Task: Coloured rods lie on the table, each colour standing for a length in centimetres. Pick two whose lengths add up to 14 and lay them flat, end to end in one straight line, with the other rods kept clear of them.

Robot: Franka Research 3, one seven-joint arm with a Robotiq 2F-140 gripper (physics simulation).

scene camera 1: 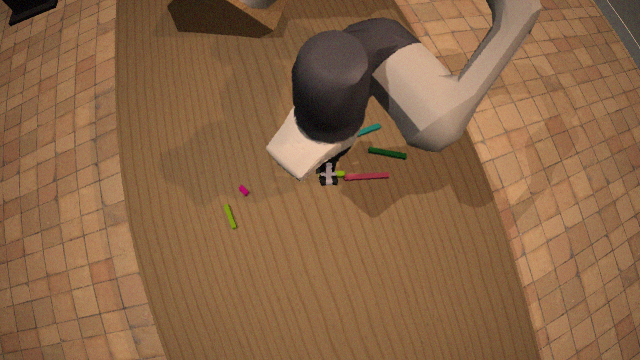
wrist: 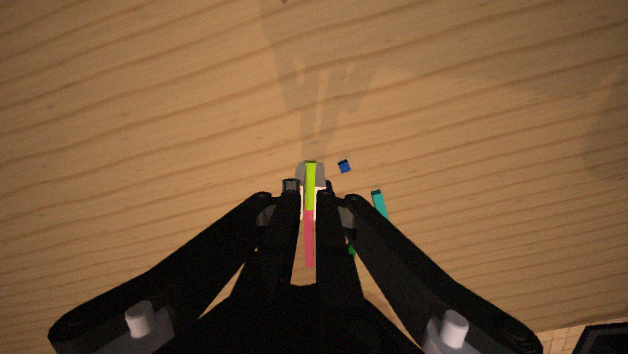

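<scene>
My gripper (scene camera 1: 328, 174) (wrist: 310, 174) is shut on a yellow-green rod (scene camera 1: 341, 174) (wrist: 310, 175), low over the table. A pinkish-red rod (scene camera 1: 367, 176) (wrist: 309, 240) lies flat on the table, in line with the held rod; its end shows right at the held rod's end, and I cannot tell whether they touch. A dark green rod (scene camera 1: 387, 153) (wrist: 352, 250) and a teal rod (scene camera 1: 369, 130) (wrist: 379, 203) lie apart from them, partly hidden in the wrist view. A second yellow-green rod (scene camera 1: 230, 216) and a short magenta rod (scene camera 1: 243, 190) lie farther left in the scene view.
A small blue block (wrist: 344, 166) lies beside the held rod's far end in the wrist view. A brown wooden object (scene camera 1: 225, 17) stands at the back of the table (scene camera 1: 320, 280). The arm hides part of the table.
</scene>
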